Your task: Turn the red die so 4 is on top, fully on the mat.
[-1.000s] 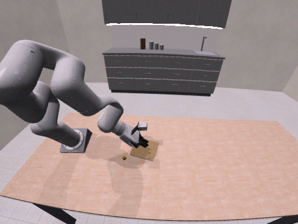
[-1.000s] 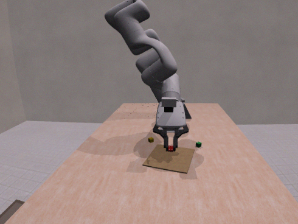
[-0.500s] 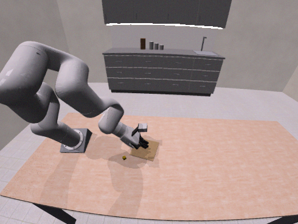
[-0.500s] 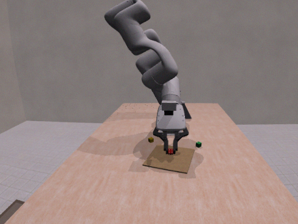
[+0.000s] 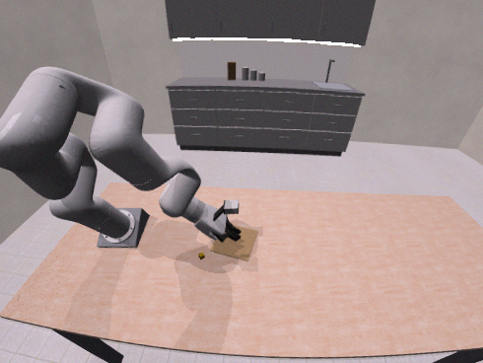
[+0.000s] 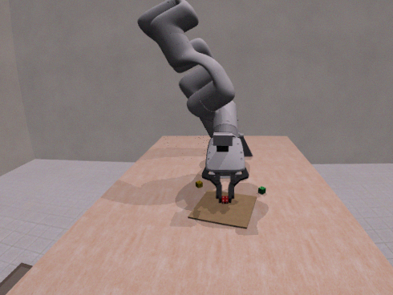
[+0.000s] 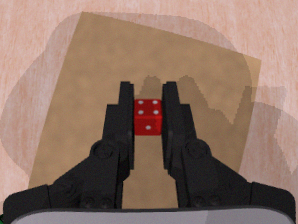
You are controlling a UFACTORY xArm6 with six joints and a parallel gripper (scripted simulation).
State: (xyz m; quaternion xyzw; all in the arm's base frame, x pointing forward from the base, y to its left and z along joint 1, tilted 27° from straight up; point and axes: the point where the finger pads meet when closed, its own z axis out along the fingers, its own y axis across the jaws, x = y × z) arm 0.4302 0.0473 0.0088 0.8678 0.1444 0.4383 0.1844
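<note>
My hand is 1 cm short of the red die and 1 cm above it. Also, from my hand: green die (10 cm to the left, 8 cm behind, 3 cm below); yellow die (10 cm behind, 9 cm to the right, 3 cm below); mat (4 cm below).
</note>
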